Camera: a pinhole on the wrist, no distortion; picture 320 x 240 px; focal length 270.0 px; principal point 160.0 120.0 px. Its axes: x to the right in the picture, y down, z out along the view. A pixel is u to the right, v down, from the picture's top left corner.
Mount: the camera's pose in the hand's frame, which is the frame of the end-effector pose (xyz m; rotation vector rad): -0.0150 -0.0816 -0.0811 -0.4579 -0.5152 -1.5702
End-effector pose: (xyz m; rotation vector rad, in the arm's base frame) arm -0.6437 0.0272 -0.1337 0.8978 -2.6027 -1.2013
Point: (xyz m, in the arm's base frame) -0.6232 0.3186 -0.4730
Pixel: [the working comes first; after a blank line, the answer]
In the camera's frame: 0.3147 -0.1014 0.3857

outside the picture
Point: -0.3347 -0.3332 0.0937
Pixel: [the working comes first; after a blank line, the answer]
In the camera's frame: -0.1743 -0.0754 -0.3820

behind the camera
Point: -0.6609 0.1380 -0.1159
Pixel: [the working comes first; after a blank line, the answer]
In the camera's frame: -0.0418 -0.0352 0.2123

106.8 75.2
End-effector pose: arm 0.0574 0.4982 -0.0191 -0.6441 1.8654 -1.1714
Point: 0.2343 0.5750 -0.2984
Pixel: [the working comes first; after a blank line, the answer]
In the camera's frame: -0.1478 -0.0357 0.4235

65.7 97.2
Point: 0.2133 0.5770 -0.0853
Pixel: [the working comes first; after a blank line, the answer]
In the camera's frame: -0.0270 -0.1006 0.2591

131.9 15.1
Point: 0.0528 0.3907 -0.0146
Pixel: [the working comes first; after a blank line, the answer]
In the camera's frame: 0.0426 0.1026 0.1201

outside the picture
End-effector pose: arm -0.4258 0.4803 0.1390 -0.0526 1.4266 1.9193
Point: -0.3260 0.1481 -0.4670
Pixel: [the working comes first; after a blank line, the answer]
In the camera's frame: 0.1209 0.0302 -0.5705

behind the camera
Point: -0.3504 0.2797 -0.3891
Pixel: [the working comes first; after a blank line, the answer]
In the camera's frame: 0.1431 0.0870 -0.4282

behind the camera
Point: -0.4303 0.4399 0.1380
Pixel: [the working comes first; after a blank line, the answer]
In the camera's frame: -0.0456 -0.0037 0.0876

19.4 108.5
